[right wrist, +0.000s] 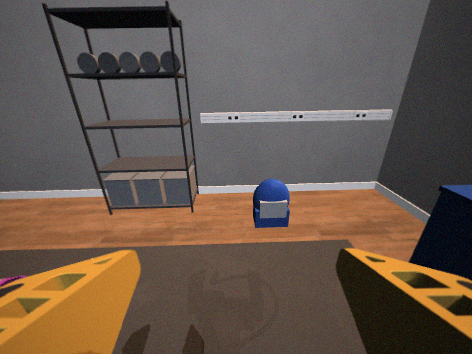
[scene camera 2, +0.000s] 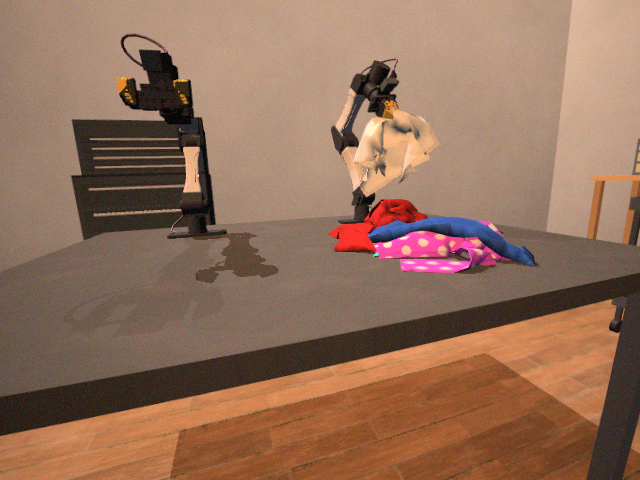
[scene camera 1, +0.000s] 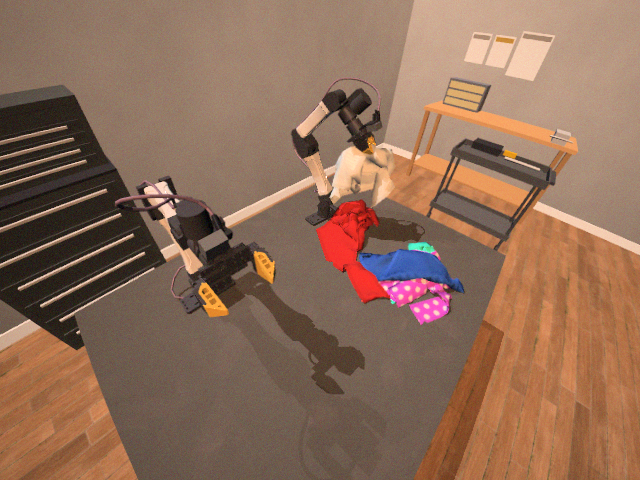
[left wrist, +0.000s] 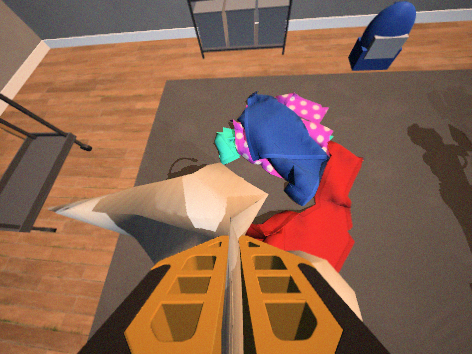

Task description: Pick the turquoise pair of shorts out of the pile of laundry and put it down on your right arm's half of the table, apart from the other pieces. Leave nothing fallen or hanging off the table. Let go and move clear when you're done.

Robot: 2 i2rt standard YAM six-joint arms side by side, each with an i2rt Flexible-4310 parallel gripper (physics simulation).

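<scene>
The turquoise shorts (scene camera 1: 420,246) (left wrist: 227,146) lie mostly hidden under the pink dotted piece (scene camera 1: 430,310) (scene camera 2: 417,244) (left wrist: 306,109) and the blue piece (scene camera 1: 405,265) (scene camera 2: 449,226) (left wrist: 280,127). One turquoise corner sticks out at the back of the pile in scene camera 1, and a tiny bit shows at its front. My left gripper (scene camera 1: 370,147) (scene camera 2: 388,109) (left wrist: 234,243) is shut on the cream piece (scene camera 1: 361,173) (scene camera 2: 395,144) (left wrist: 205,200), which hangs in the air above the table's back. My right gripper (scene camera 1: 237,289) (scene camera 2: 155,90) (right wrist: 237,258) is open and empty, high above the table.
A red piece (scene camera 1: 343,237) (scene camera 2: 356,236) (left wrist: 315,225) lies beside the blue piece, near the left arm's base, and touches the pile. The dark table (scene camera 1: 258,403) (scene camera 2: 258,320) has its edge to the right of the pile in scene camera 1. A black cart (scene camera 1: 467,209) stands beyond the table.
</scene>
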